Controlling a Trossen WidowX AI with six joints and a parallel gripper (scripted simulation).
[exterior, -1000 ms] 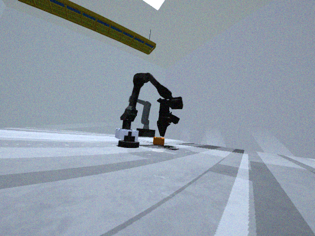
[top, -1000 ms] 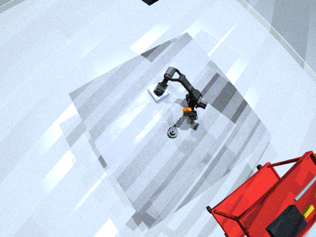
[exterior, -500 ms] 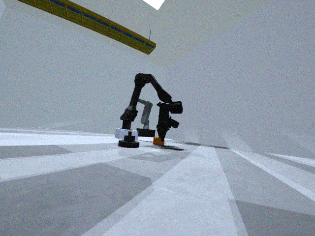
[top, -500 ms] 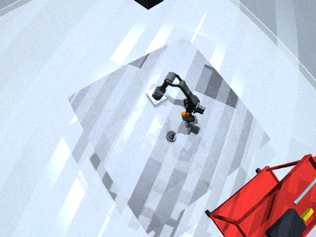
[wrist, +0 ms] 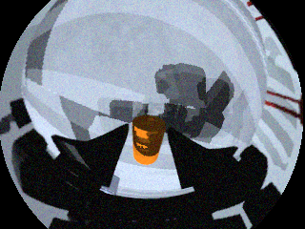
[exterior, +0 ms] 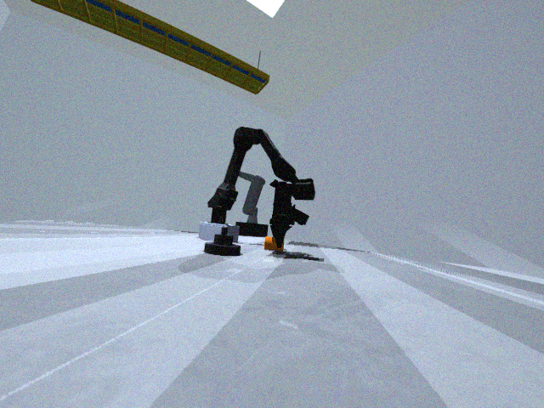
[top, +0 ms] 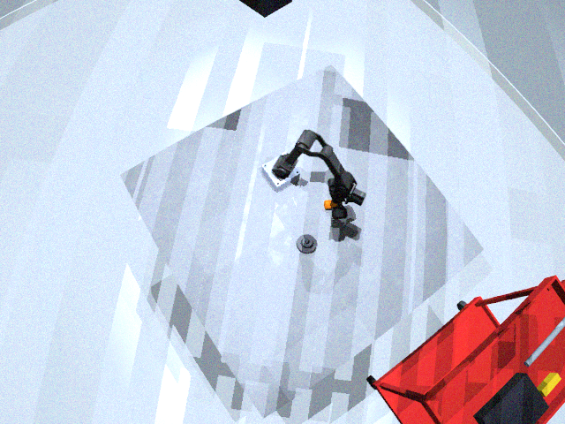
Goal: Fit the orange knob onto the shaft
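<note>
Now: gripper tip 1 cm past the orange knob, 1 cm to the left of it and 1 cm below it. Also, from my gripper tip: dark pedestal: 4 cm ahead, 22 cm to the right, 2 cm above.
</note>
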